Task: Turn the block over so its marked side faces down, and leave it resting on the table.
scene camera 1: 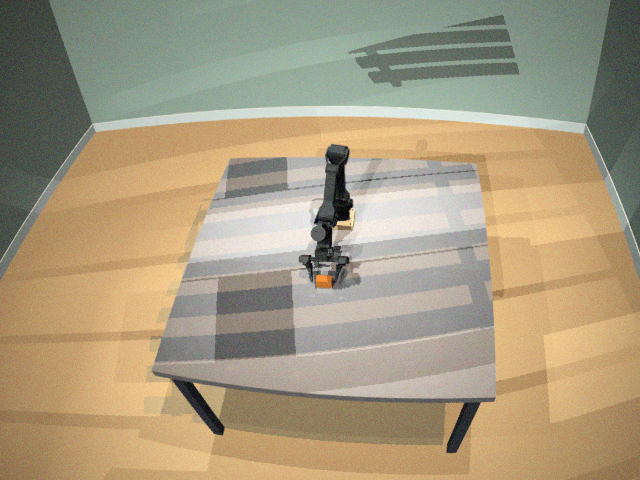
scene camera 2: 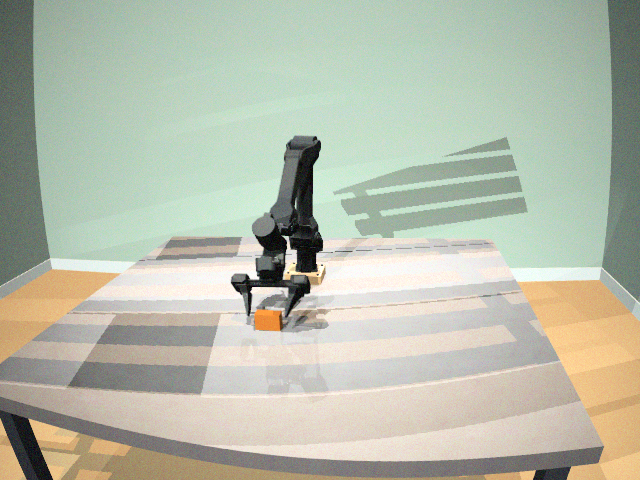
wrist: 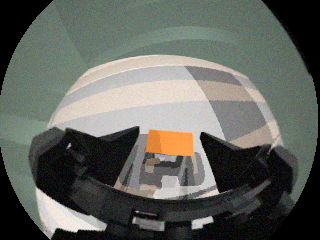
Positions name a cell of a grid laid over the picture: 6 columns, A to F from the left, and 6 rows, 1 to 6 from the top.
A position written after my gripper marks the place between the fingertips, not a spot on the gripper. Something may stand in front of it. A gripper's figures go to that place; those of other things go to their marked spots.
Labels:
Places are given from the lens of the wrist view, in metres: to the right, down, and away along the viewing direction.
my gripper (wrist: D4): 0.02, 0.01, 0.10
orange block (wrist: D4): 0.01, 0.03, 0.09

